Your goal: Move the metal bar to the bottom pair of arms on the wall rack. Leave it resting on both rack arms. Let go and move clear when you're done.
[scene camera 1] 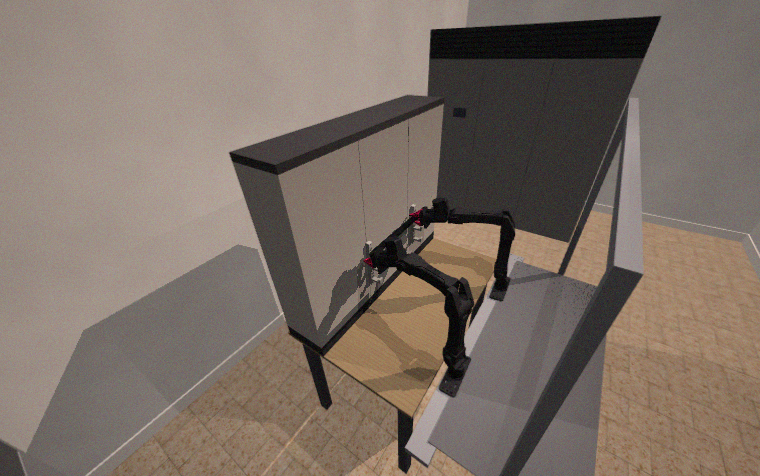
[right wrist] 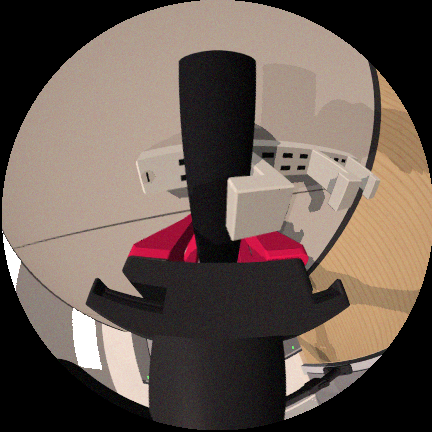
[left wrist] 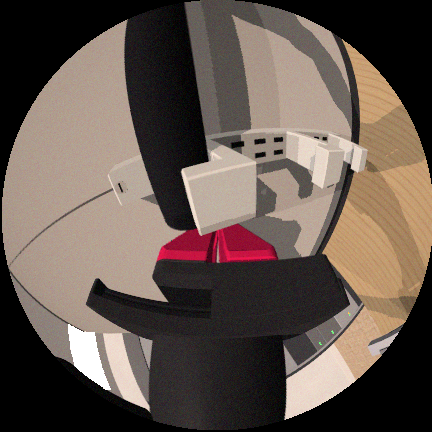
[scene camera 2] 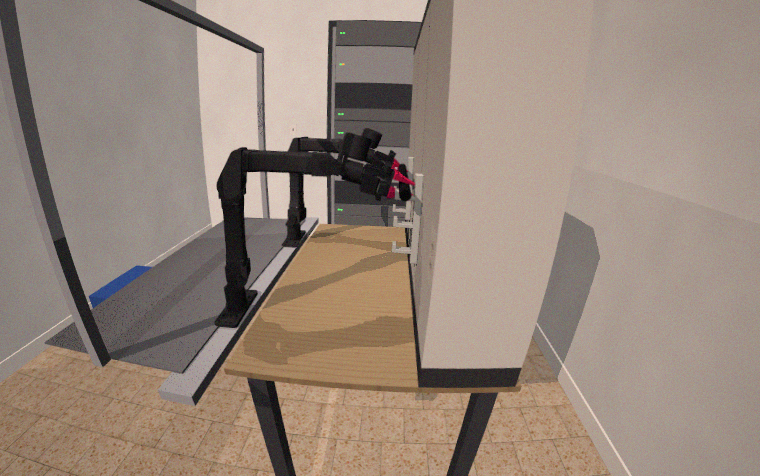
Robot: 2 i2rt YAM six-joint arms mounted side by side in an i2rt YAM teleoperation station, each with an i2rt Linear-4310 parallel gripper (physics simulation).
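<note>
The black metal bar (scene camera 1: 399, 230) (scene camera 2: 404, 192) (left wrist: 160, 100) (right wrist: 217, 110) lies along the wall rack (scene camera 2: 418, 224), behind the upturned fronts of its top pair of arms (left wrist: 222, 197) (right wrist: 260, 210). My right gripper (scene camera 1: 416, 216) (right wrist: 217, 214) is shut on the bar near one end. My left gripper (scene camera 1: 368, 261) (left wrist: 217, 214) is shut with its fingertips together and empty, just past the bar's other end. The bottom pair of rack arms shows lower down, one in scene camera 2 (scene camera 2: 401, 249) and one in the left wrist view (left wrist: 358, 157), without the bar. Contact under the bar is hidden.
The pale cabinet wall (scene camera 1: 319, 224) (scene camera 2: 487, 224) stands close behind the bar and both grippers. Middle rack arms (left wrist: 327, 165) (right wrist: 344, 190) jut out between the top and bottom ones. The wooden table (scene camera 1: 415, 319) (scene camera 2: 336, 291) lies below.
</note>
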